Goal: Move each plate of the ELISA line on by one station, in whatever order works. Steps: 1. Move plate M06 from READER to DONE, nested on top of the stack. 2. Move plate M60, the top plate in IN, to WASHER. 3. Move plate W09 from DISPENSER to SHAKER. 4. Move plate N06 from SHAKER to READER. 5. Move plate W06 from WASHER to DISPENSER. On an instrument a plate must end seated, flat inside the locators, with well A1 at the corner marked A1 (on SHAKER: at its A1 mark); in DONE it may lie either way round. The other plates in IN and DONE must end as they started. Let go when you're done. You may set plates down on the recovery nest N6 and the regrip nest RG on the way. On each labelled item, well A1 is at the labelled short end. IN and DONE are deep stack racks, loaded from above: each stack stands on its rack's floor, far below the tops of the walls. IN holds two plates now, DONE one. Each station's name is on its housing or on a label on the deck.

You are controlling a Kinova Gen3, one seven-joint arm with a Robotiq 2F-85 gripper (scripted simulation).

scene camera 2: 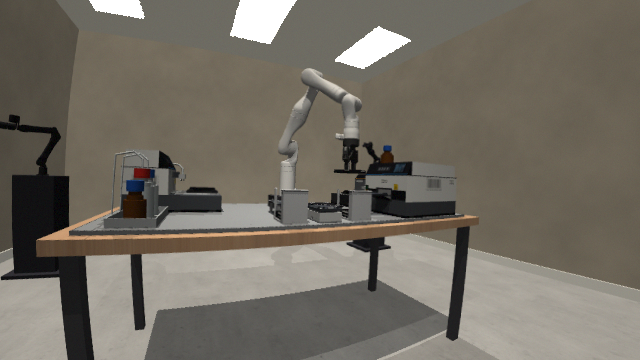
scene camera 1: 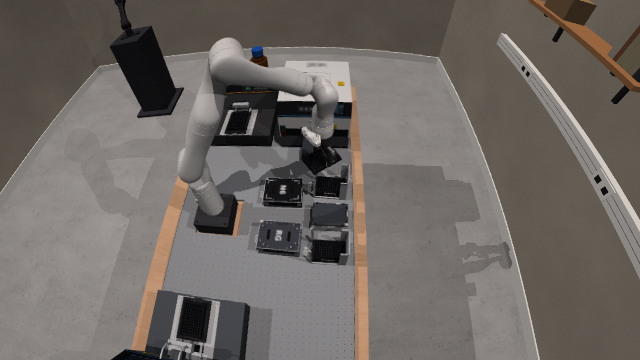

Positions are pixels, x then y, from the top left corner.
A reader (scene camera 2: pixel 410 188): 124 cm from the lens.
